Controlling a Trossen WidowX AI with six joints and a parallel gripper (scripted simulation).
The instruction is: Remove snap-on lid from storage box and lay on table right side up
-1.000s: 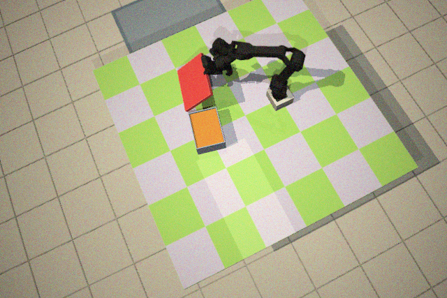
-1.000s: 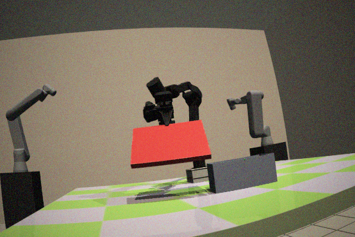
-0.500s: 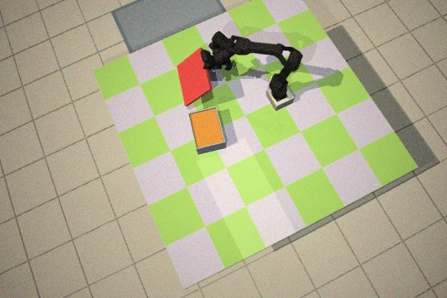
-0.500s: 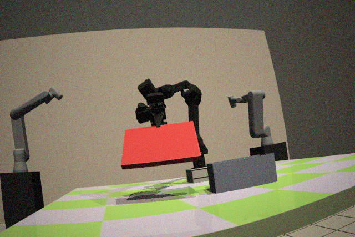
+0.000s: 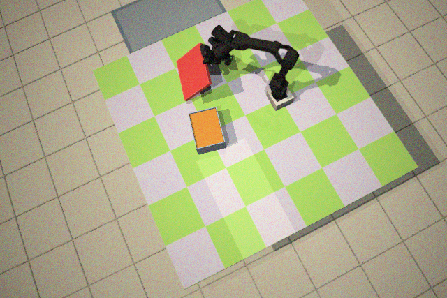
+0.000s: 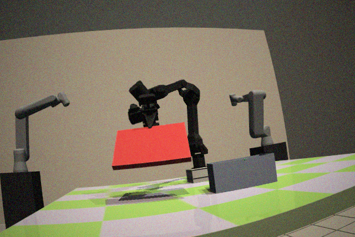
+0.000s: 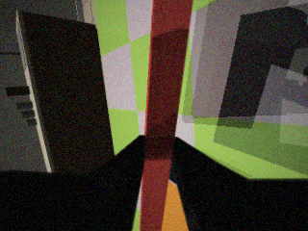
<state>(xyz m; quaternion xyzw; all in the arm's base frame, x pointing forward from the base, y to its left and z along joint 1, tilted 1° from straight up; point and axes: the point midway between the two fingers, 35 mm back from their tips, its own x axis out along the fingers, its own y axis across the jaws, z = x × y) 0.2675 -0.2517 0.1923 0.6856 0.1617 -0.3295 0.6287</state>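
My gripper tip is 6 cm short of the red lid, 2 cm to the left of it and 5 cm above it. The rest, counted from my gripper tip: grey storage box: 13 cm ahead, 26 cm to the left, 19 cm below.
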